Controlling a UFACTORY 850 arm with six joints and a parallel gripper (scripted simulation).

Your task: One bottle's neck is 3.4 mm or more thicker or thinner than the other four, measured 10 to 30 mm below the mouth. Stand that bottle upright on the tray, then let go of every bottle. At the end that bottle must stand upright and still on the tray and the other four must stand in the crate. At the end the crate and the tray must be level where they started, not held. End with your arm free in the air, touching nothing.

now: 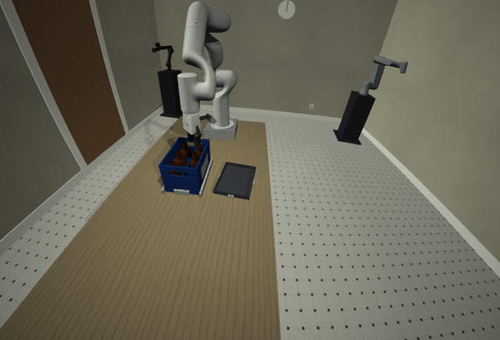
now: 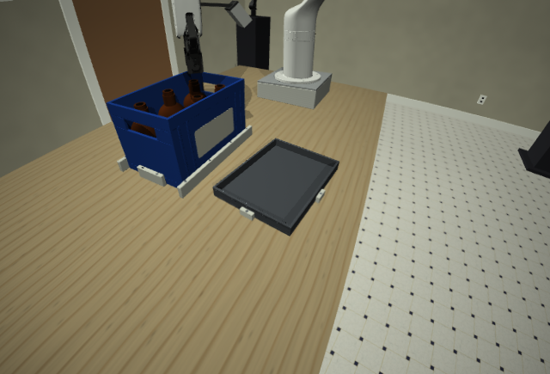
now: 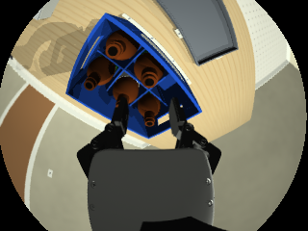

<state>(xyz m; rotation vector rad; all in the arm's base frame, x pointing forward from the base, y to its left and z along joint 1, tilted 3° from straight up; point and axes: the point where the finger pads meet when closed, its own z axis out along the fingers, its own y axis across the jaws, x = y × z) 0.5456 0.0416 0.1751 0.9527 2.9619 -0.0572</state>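
Now: hand 16 cm above the bottle. From my hand the other things lie so: dark grey tray: 23 cm below, 22 cm to the left, 3 cm behind; then blue crate: 16 cm below, 4 cm to the right, 1 cm ahead.
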